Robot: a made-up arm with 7 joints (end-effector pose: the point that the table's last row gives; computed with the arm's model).
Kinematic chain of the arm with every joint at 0, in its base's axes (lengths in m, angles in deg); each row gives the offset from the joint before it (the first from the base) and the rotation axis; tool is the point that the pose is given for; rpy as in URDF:
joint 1: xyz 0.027 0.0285 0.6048 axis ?
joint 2: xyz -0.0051 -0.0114 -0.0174 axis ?
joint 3: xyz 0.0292 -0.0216 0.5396 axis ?
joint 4: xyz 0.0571 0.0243 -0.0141 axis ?
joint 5: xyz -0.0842 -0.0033 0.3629 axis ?
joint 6: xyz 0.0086 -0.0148 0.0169 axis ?
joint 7: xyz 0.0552 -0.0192 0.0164 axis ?
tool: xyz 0.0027 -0.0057 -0.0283 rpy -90 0 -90
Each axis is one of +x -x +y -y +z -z.
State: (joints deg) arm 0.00 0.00 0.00 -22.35 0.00 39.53 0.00
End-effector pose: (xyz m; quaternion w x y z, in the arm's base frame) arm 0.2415 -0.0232 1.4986 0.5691 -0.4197 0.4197 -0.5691
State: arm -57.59 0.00 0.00 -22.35 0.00 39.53 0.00
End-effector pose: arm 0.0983 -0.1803 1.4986 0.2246 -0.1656 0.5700 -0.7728
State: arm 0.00 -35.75 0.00 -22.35 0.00 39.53 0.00
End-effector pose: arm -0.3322 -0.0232 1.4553 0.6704 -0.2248 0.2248 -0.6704
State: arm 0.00 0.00 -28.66 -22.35 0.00 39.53 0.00
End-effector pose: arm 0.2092 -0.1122 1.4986 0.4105 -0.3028 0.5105 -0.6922
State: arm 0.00 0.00 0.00 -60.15 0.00 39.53 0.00
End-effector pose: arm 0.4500 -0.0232 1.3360 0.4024 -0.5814 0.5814 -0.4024
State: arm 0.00 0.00 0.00 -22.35 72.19 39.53 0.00
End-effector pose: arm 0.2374 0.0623 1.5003 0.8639 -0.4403 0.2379 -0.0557
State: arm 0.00 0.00 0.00 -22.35 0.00 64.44 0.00
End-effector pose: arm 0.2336 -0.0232 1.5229 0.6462 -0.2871 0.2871 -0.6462
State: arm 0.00 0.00 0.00 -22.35 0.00 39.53 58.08
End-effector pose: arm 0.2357 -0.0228 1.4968 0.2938 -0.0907 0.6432 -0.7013
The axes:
joint 1: +z
joint 2: +y
joint 3: +z
joint 4: -y
joint 5: +z
joint 6: -y
joint 7: -z

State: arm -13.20 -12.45 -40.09 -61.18 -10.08 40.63 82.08
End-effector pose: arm 0.0920 -0.3002 1.3898 0.3610 -0.2441 -0.6741 0.5963
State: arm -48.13 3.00 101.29 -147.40 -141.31 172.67 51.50
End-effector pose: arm 0.1656 0.2951 0.8241 0.6996 -0.5063 -0.4993 0.0703
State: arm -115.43 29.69 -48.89 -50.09 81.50 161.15 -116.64
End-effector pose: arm -0.5049 -0.3905 1.2010 0.3702 0.4927 -0.1519 0.7728
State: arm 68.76 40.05 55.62 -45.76 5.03 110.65 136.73
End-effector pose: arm 0.0875 0.7834 1.1258 0.1295 -0.4872 0.8111 -0.2966
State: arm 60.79 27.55 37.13 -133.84 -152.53 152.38 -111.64
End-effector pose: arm -0.0058 0.5062 0.6934 0.5806 -0.2433 0.7269 -0.2745
